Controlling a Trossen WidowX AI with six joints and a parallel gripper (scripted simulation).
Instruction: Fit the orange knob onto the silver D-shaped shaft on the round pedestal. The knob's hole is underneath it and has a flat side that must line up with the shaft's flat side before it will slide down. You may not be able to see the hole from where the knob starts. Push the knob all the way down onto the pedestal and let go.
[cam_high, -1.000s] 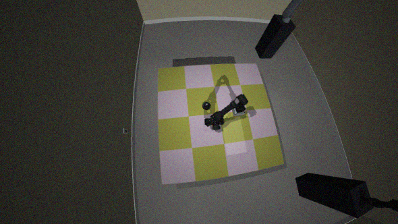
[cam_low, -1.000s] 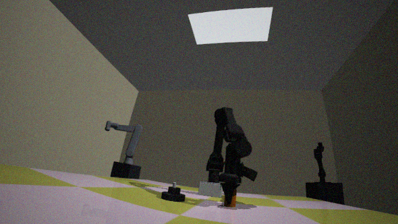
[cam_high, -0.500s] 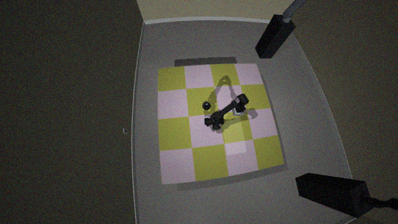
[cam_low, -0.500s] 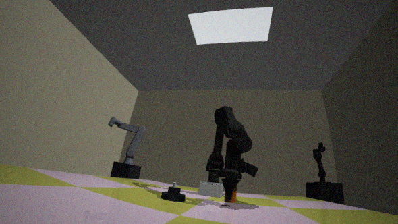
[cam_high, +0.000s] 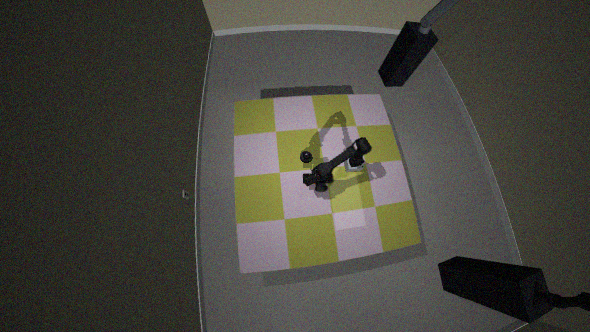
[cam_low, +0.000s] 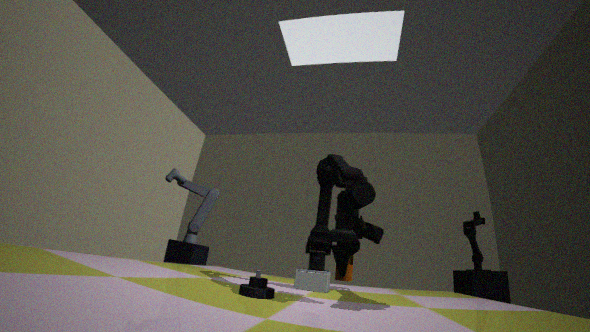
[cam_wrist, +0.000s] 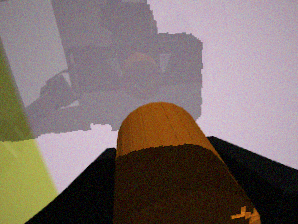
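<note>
The round dark pedestal is 30 mm ahead of my gripper tip, 200 mm to the right of it and 40 mm below it. Round my gripper tip: orange knob: 30 mm above.
</note>
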